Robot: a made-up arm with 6 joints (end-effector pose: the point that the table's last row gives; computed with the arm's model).
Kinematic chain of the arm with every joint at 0, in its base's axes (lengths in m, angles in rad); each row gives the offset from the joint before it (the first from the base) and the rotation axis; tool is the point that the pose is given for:
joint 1: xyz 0 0 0.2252 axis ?
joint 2: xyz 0 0 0 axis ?
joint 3: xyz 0 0 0.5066 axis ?
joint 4: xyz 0 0 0 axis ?
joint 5: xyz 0.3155 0 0 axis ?
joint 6: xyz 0 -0.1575 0 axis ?
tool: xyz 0 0 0
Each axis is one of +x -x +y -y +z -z.
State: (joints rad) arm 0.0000 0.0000 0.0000 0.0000 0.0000 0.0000
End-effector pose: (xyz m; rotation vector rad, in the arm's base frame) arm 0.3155 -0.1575 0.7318 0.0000 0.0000 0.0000
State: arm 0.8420 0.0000 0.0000 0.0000 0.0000 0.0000
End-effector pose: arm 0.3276 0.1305 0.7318 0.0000 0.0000 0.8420
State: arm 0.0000 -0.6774 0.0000 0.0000 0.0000 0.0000
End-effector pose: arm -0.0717 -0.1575 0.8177 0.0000 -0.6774 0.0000
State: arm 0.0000 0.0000 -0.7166 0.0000 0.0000 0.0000
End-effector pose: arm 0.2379 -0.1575 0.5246 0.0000 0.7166 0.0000
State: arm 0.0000 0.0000 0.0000 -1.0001 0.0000 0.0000
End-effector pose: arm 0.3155 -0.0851 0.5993 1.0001 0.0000 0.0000
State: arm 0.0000 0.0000 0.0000 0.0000 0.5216 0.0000
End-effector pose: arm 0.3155 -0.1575 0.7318 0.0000 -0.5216 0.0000
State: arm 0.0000 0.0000 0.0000 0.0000 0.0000 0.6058
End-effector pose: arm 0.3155 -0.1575 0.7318 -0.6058 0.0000 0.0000
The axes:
joint 1: +z
joint 2: +y
joint 3: -y
joint 4: -x
joint 5: -y
joint 6: -x

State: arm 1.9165 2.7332 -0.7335 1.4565 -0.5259 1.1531
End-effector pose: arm 0.0670 -0.1329 -0.2872 0.2184 -0.4342 -0.5970
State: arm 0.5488 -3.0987 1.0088 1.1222 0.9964 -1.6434
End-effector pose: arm -0.0364 -0.1023 -0.6212 0.7635 2.0386 0.3587
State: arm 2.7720 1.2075 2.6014 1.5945 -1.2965 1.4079
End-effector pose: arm -0.3501 0.1316 0.7435 -1.2025 -1.1156 0.7335
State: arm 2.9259 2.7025 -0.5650 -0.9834 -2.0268 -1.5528
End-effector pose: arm 0.0980 0.0679 -0.0637 -0.3407 -0.6500 -2.2050
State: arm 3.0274 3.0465 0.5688 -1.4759 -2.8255 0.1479
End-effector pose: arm 0.2968 -0.0190 -0.3500 0.8429 -2.0595 1.6794
